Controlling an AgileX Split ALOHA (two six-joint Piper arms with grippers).
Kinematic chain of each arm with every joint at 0, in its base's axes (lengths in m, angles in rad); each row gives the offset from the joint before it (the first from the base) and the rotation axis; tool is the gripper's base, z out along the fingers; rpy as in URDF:
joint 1: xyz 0 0 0.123 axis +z
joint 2: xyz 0 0 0 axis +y
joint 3: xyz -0.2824 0 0.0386 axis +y
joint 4: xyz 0.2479 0 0.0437 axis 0.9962 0 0.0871
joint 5: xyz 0 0 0 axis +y
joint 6: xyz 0.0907 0 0.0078 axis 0.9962 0 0.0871
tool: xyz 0 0 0 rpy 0 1.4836 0
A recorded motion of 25 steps. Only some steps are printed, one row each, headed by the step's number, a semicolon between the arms.
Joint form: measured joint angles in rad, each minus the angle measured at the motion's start. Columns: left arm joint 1, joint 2, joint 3, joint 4, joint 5, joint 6; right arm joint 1, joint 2, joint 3, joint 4, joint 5, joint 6.
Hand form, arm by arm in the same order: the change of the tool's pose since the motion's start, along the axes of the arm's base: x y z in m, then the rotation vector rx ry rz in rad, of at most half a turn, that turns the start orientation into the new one. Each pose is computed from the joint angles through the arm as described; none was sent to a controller.
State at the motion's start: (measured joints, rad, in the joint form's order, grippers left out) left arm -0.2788 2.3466 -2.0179 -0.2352 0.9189 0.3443; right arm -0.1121 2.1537 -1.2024 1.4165 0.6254 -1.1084
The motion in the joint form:
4: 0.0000 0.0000 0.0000 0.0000 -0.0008 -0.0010; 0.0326 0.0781 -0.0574 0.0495 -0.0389 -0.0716
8: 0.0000 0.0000 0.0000 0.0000 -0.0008 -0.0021; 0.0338 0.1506 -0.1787 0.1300 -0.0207 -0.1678
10: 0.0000 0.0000 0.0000 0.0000 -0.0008 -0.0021; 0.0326 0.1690 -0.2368 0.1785 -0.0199 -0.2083
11: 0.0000 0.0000 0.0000 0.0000 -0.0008 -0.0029; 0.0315 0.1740 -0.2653 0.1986 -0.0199 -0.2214
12: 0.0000 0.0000 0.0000 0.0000 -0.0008 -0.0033; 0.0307 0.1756 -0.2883 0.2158 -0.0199 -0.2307
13: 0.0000 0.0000 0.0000 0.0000 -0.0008 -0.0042; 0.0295 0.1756 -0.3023 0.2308 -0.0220 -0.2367
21: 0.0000 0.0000 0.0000 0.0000 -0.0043 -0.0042; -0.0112 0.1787 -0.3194 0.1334 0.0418 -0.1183
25: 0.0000 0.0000 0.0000 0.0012 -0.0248 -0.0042; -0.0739 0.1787 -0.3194 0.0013 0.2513 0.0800
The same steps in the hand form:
4: 0.0001 0.0000 0.0000 -0.0005 -0.0005 0.0011; 0.0141 0.0097 -0.0195 -0.0338 -0.0216 0.0184
8: 0.0001 0.0000 0.0000 -0.0009 -0.0002 0.0021; 0.0419 0.0097 -0.0204 -0.0256 -0.1244 0.0313
10: 0.0001 0.0000 0.0000 -0.0009 -0.0002 0.0021; 0.0558 0.0081 -0.0132 -0.0214 -0.1878 0.0184
11: 0.0001 0.0000 0.0000 -0.0012 0.0001 0.0028; 0.0625 0.0070 -0.0078 -0.0185 -0.2191 0.0098
12: 0.0001 0.0000 0.0000 -0.0013 0.0002 0.0031; 0.0678 0.0061 -0.0021 -0.0149 -0.2462 0.0015
13: 0.0001 0.0000 0.0000 -0.0016 0.0005 0.0039; 0.0712 0.0051 0.0020 -0.0118 -0.2638 -0.0088
21: 0.0004 0.0000 0.0002 -0.0023 -0.0029 0.0047; 0.0692 -0.0095 0.0034 0.0366 -0.2137 -0.0053
25: 0.0021 -0.0002 0.0009 -0.0057 -0.0227 0.0091; 0.0545 -0.0241 0.0051 0.2034 -0.0785 0.0518

